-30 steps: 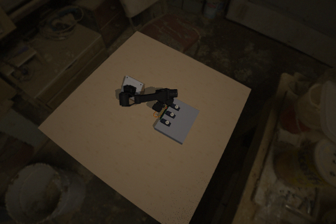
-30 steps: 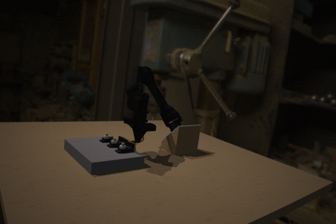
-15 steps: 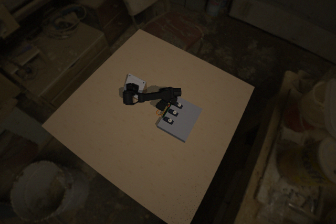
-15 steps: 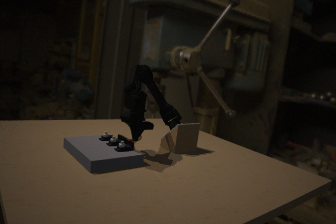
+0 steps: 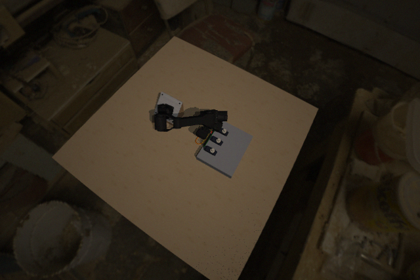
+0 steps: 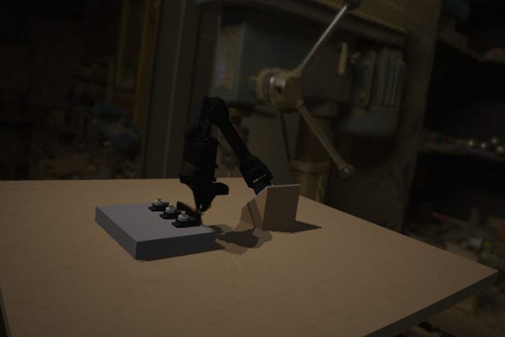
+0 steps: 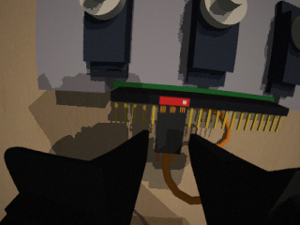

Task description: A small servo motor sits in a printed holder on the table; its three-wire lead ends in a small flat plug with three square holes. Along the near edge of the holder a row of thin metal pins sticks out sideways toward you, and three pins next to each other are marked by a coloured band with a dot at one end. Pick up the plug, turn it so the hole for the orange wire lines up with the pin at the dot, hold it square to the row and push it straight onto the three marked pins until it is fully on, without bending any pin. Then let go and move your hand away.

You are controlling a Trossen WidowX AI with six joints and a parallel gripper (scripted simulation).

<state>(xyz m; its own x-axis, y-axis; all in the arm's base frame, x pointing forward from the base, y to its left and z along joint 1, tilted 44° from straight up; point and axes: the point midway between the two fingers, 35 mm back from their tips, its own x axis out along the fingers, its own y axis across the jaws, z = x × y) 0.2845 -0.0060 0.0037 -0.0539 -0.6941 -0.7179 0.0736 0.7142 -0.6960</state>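
My gripper tip is 30 mm short of the red band. From my gripper tip the other things lie so: printed holder: 180 mm ahead, 40 mm to the right, 50 mm below.
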